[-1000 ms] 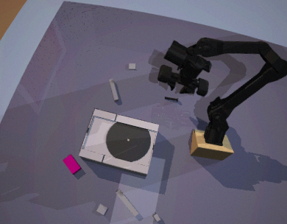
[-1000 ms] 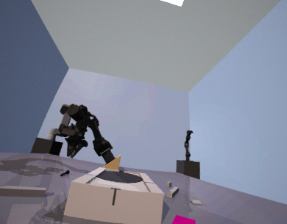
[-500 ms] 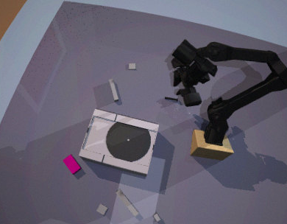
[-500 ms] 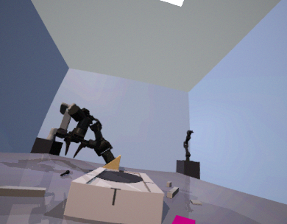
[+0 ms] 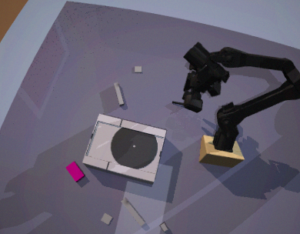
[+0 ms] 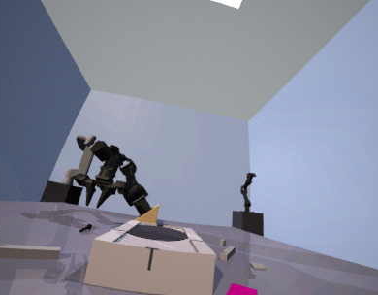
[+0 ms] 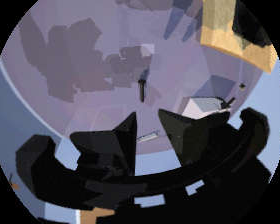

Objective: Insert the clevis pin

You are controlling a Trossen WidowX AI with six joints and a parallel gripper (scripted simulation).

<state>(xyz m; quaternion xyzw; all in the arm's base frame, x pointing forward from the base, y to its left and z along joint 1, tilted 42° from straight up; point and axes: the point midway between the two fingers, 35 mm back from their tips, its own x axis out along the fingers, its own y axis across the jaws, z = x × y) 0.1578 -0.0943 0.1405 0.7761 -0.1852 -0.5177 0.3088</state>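
My gripper tip is now 1 cm short of the clevis pin and 7 cm above it. Also, from my gripper tip: grey bar: 8 cm ahead, 44 cm to the left, 7 cm below; then rimmed tray: 16 cm ahead, 24 cm to the left, 3 cm below; then dark aluminium disc: 13 cm ahead, 23 cm to the left, 2 cm below.
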